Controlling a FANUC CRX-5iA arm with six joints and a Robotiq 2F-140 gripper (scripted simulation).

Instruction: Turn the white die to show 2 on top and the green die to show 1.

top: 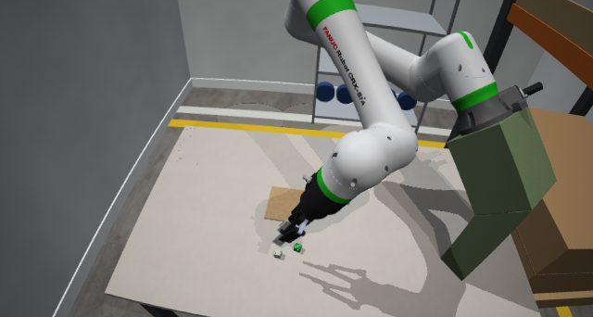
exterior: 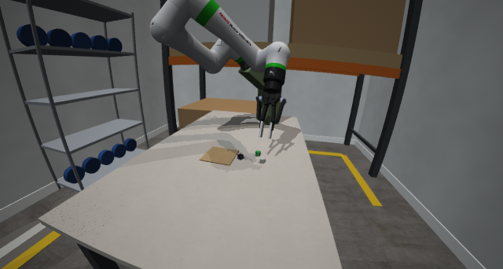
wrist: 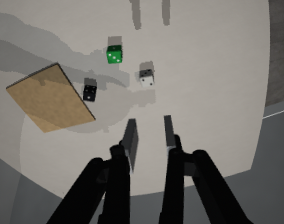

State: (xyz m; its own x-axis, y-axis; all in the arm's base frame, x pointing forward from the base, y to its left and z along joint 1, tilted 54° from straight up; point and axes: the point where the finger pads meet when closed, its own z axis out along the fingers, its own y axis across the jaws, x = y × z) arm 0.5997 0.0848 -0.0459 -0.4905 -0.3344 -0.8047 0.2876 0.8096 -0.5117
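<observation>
The white die is 2 cm ahead of my hand, 1 cm to the right of it and 13 cm below it. Also, from my hand: mat 2 cm behind, 20 cm to the right, 14 cm below; black die 10 cm to the right, 13 cm below; green die 4 cm behind, 3 cm to the right, 13 cm below.
</observation>
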